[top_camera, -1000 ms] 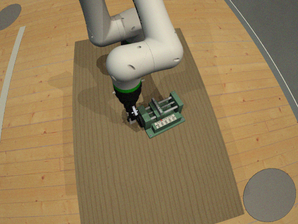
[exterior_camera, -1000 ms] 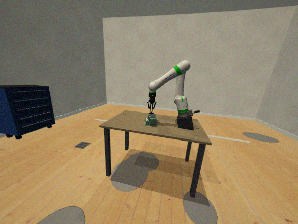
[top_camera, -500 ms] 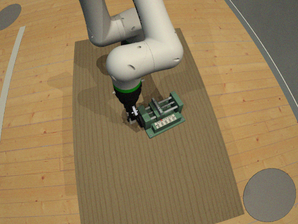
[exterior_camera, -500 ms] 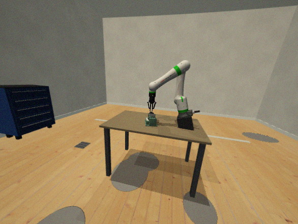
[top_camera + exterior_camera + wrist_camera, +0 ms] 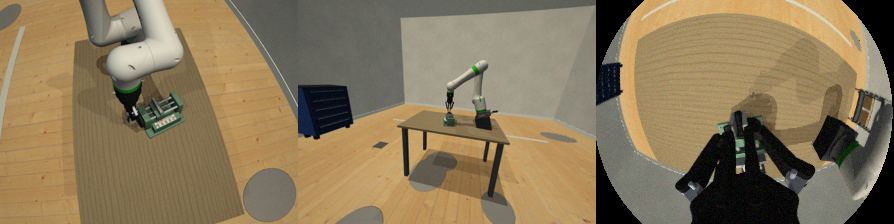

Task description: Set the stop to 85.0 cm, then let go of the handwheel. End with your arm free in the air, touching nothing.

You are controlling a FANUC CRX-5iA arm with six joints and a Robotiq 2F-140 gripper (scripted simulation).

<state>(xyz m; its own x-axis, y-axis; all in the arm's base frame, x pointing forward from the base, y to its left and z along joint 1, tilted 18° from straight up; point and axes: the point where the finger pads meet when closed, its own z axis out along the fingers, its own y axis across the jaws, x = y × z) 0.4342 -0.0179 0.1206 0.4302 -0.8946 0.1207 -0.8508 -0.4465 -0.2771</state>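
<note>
My gripper is now 5 cm past the stop block, 12 cm to the right of it and 3 cm above it.
</note>
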